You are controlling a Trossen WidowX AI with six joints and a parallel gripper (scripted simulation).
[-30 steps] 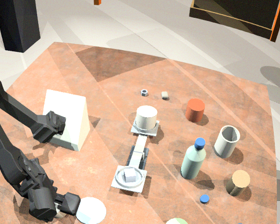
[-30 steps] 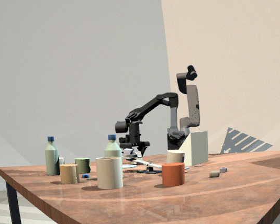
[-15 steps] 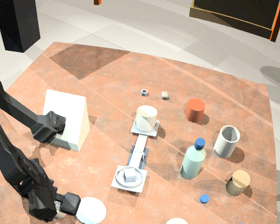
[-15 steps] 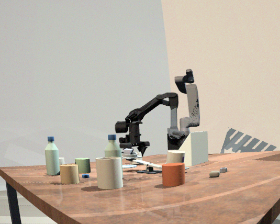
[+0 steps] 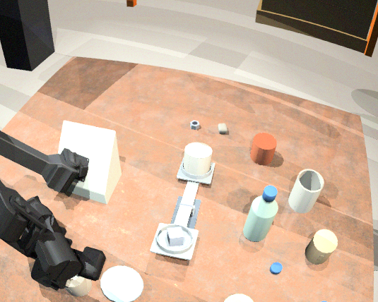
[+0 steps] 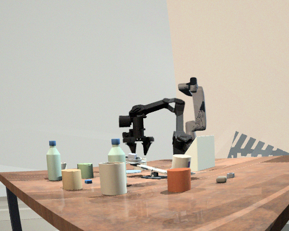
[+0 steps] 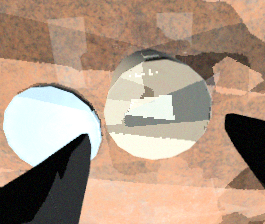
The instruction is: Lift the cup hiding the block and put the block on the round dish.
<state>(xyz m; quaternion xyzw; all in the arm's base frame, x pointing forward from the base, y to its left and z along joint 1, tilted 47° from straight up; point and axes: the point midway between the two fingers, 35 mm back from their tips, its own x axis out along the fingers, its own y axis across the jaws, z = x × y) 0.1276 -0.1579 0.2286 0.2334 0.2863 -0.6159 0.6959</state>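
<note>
Now: gripper tip 18 cm short of the grey block, 17 cm to the right of it and 1 cm below it. From my gripper tip the other things lie so: round light-blue dish (10 cm ahead, 7 cm below, 4 cm to the left); blue cap (43 cm ahead, 20 cm to the left, 7 cm below); cream cup (45 cm to the left, 15 cm ahead, 2 cm below).
</note>
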